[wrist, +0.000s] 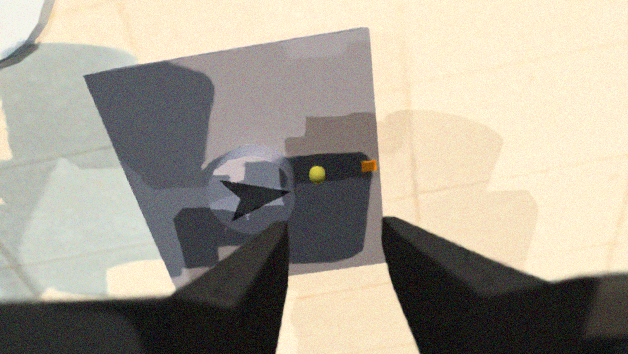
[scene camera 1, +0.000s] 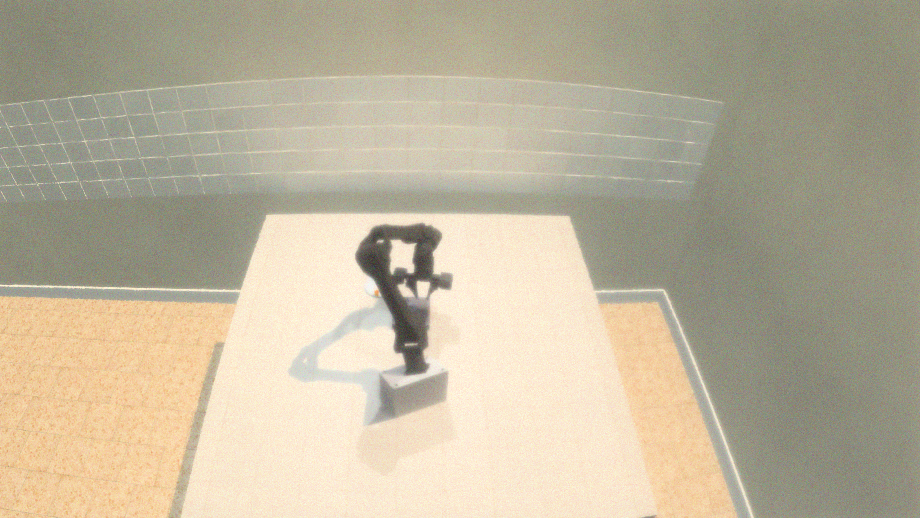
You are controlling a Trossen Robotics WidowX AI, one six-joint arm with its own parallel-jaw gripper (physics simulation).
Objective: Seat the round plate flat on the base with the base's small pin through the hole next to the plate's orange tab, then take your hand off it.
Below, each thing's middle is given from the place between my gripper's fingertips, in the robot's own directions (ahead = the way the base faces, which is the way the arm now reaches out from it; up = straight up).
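The round hub [wrist: 253, 186] is 30 mm to the left of my hand, 10 mm behind it and 50 mm below it. As for the square grey base [wrist: 311, 98], that's 10 mm behind my hand as well and 30 mm to the left of it, but 70 mm below it.
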